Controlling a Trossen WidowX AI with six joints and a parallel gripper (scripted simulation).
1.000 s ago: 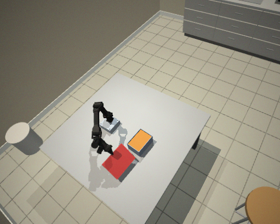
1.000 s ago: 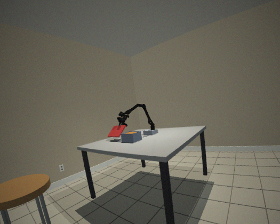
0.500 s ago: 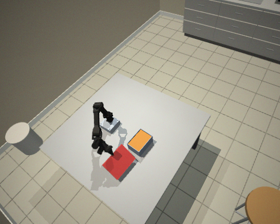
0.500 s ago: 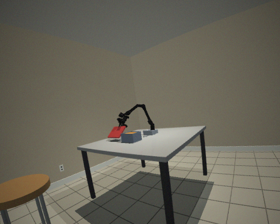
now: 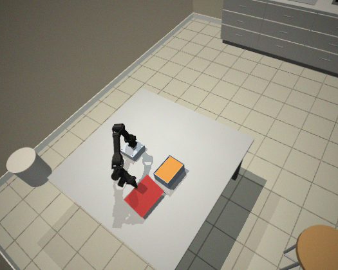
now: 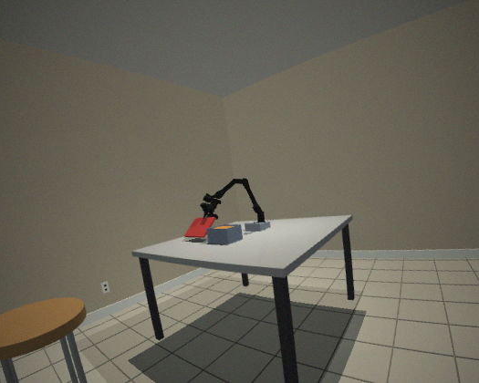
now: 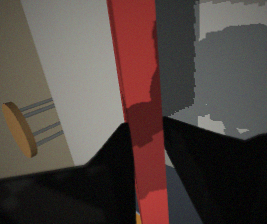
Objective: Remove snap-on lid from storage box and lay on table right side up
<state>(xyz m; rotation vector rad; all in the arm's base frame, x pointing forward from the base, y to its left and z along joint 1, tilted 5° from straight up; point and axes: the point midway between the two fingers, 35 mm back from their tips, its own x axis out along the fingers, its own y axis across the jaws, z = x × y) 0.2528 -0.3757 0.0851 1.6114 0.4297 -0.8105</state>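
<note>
The red lid lies 6 cm ahead of my gripper tip, 5 cm below it and 2 cm to the right of it. The rest, counted from my gripper tip: storage box: 25 cm to the left, 14 cm ahead, 10 cm below.
</note>
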